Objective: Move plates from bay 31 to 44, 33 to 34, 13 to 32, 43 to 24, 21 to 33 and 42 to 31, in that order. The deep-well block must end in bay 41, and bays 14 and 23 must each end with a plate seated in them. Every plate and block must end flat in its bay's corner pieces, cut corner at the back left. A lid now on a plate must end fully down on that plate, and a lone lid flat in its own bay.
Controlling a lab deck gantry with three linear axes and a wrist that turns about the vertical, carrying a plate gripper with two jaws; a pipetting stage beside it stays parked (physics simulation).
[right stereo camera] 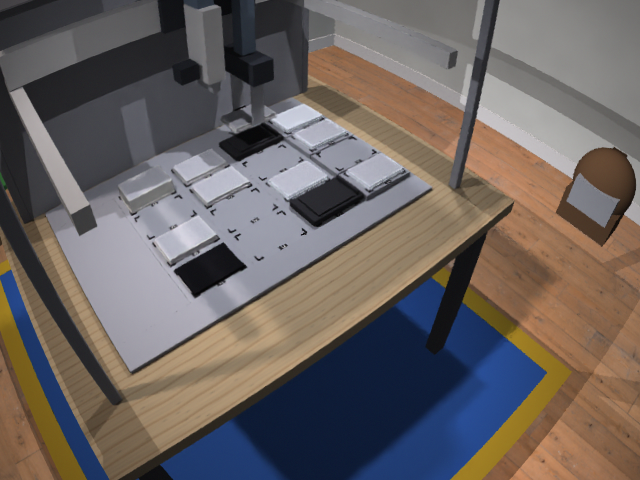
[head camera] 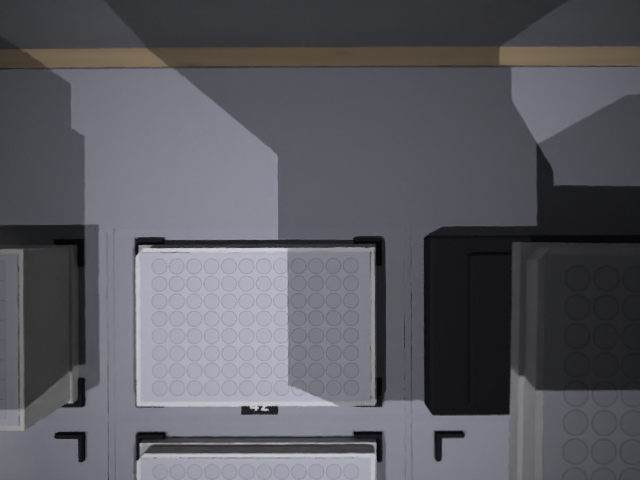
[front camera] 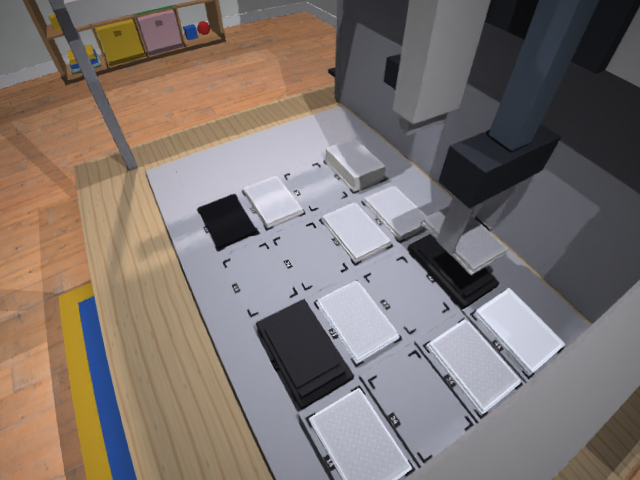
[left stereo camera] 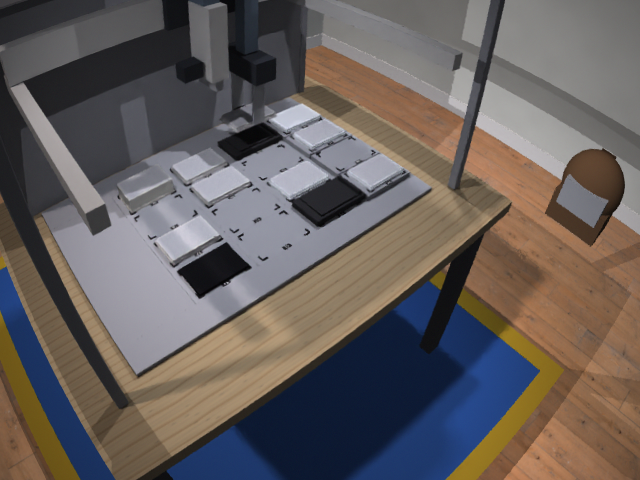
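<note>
My gripper (front camera: 467, 238) (left stereo camera: 247, 115) is shut on a pale well plate (front camera: 484, 250) (head camera: 594, 356), holding it level above the stepped black stand (front camera: 439, 281) (head camera: 449, 320) (left stereo camera: 242, 147) (right stereo camera: 245, 147) in bay 43. The jaws do not show in the head view. The deep-well block (front camera: 355, 164) is in bay 41. Plates sit in bay 42 (front camera: 393, 210) (head camera: 255, 325), bay 32 (front camera: 355, 230), bay 21 (front camera: 272, 201), bay 23 (front camera: 357, 321), bay 34 (front camera: 474, 365) and bay 14 (front camera: 361, 439). A smooth white piece (front camera: 518, 330) is in bay 44. Bays 24, 31 and 33 are empty.
A second stepped black stand (front camera: 302, 348) (left stereo camera: 328, 200) is in bay 13, and a flat black piece (front camera: 227, 221) (left stereo camera: 214, 269) in bay 11. Bays 12 and 22 are empty. The parked pipetting stage (front camera: 434, 62) (left stereo camera: 209, 43) hangs beside the gripper.
</note>
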